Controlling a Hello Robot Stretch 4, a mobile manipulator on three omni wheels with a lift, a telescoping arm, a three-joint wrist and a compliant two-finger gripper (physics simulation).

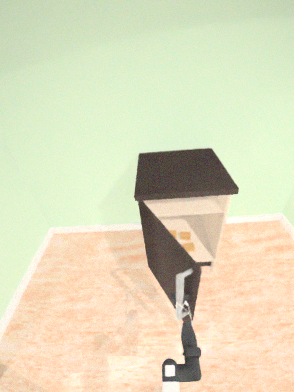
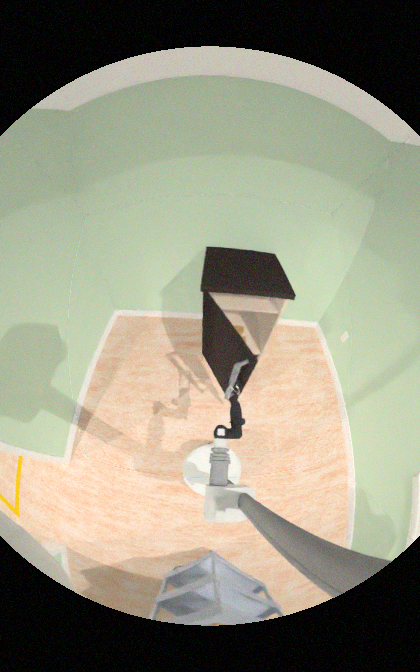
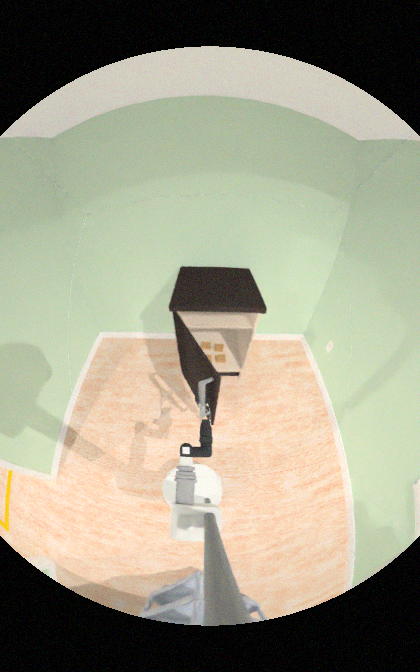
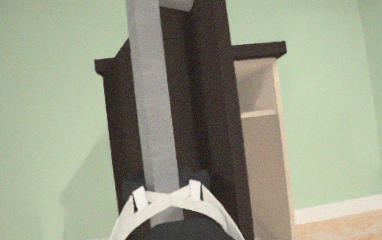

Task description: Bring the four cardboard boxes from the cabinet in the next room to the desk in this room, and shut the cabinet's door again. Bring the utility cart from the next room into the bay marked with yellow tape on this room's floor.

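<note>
The dark cabinet (image 1: 182,172) (image 2: 245,272) (image 3: 217,290) (image 4: 260,51) stands against the green wall, its door (image 1: 162,250) (image 2: 217,330) (image 3: 192,350) (image 4: 212,100) partly open. Several small cardboard boxes (image 1: 185,235) (image 2: 240,330) (image 3: 218,347) lie inside, partly hidden by the door. My gripper (image 1: 184,307) (image 2: 233,391) (image 3: 205,411) (image 4: 160,182) is shut on the grey door handle (image 1: 180,290) (image 2: 235,375) (image 3: 202,395) (image 4: 152,100), low on its bar. The utility cart (image 2: 215,575) (image 3: 185,590) stands behind my base, partly cut off. The desk does not show.
Yellow tape (image 2: 19,485) (image 3: 8,500) shows on the floor at the far left, past the wall's end. Green walls with white skirting stand behind the cabinet and on both sides. A white frame edge (image 2: 416,505) (image 3: 417,505) shows at the far right.
</note>
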